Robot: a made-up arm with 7 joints.
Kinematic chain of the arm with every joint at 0, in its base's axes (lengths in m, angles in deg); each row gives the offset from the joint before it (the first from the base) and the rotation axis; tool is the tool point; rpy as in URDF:
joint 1: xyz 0 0 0.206 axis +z
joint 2: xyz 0 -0.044 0.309 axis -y
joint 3: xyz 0 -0.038 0.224 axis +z
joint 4: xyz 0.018 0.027 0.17 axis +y
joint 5: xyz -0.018 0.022 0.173 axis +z
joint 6: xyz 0 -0.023 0.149 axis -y
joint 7: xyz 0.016 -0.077 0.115 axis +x
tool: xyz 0 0 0 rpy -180 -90 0
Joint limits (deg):
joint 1: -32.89..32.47
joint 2: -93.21..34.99
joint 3: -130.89..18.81
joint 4: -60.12..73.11
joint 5: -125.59..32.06
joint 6: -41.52..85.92
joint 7: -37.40..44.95
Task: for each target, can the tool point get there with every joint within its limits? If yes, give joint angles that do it. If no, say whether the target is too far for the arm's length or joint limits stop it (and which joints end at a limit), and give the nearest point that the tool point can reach.
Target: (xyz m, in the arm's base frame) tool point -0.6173 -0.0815 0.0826
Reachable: no: joint limits stop it (at a limit: joint 2, joint 4) | nearest point -0.5538 -0.0731 0.6468 | short by 0.568 m
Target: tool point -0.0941 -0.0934 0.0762
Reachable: no: joint limits stop it (at a limit: joint 1, joint 2, joint 4, joint 5, joint 6) | nearest point 0.2493 -0.3139 0.0651 | short by 0.408 m
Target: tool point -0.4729 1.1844 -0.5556
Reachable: no: too far | nearest point 0.2846 0.4796 0.2227 | short by 1.295 m
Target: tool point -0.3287 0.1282 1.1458
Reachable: yes | joints 6.33 7.40 -19.27 -37.15 -108.91 50.96 0.97
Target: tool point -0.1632 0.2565 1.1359
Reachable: yes | joints -0.45 10.56 -54.81 -37.56 -97.75 61.10 27.68
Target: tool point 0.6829 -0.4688 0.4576
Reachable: yes | joints -13.69 -81.21 -42.14 43.46 -32.48 4.01 9.86
